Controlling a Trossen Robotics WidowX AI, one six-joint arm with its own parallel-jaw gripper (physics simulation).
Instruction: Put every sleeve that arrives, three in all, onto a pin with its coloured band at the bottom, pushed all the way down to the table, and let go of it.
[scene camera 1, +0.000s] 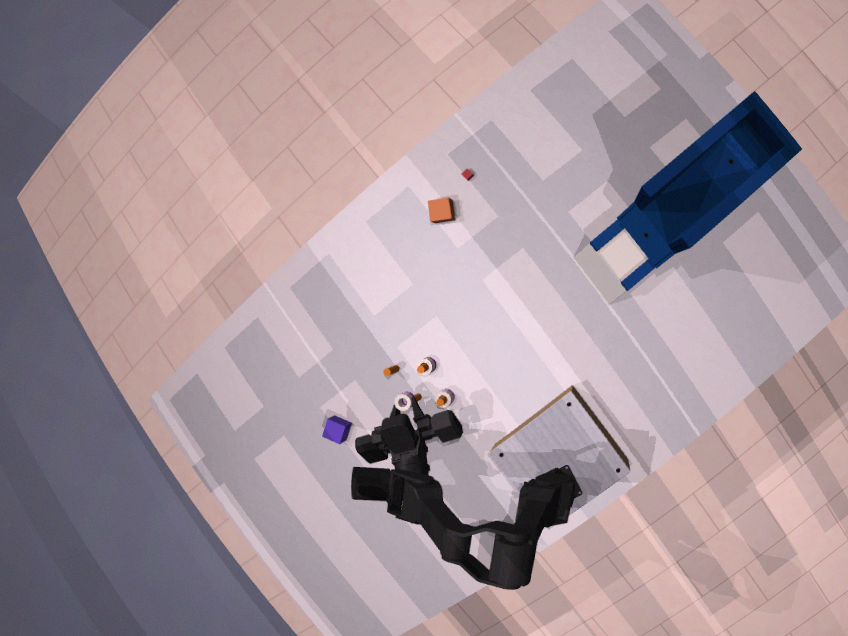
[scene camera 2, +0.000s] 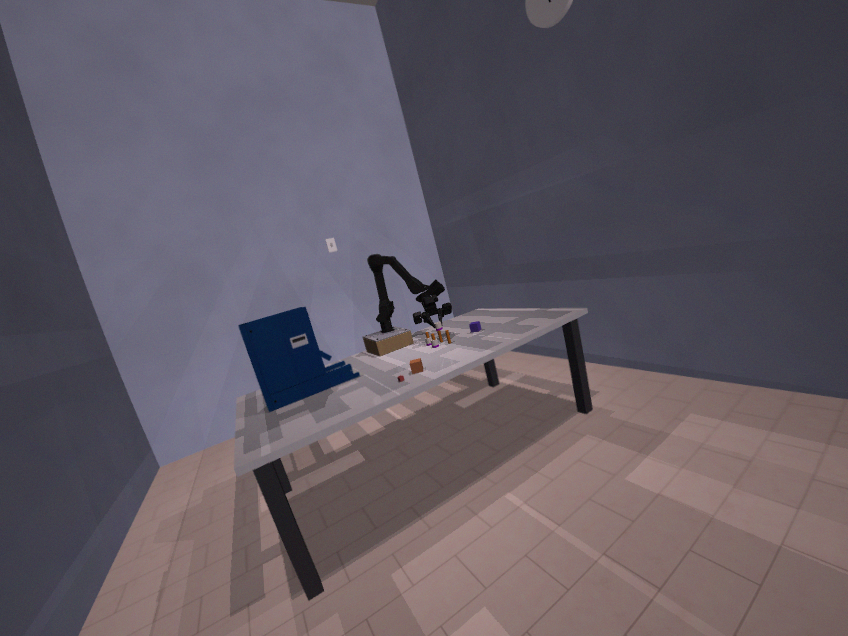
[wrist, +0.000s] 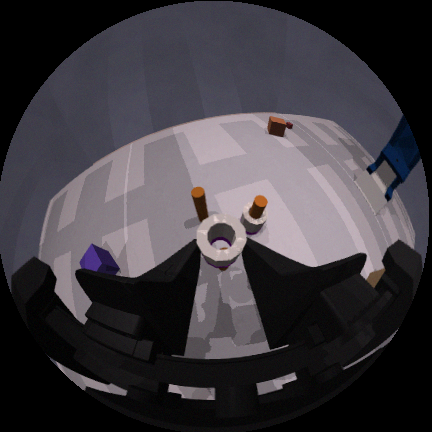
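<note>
There is a purple cube (wrist: 96, 258) resting on the table. As for my own gripper (scene camera 1: 405, 400), I see it from the wrist as well, where my gripper (wrist: 220, 243) is in the picture too.
</note>
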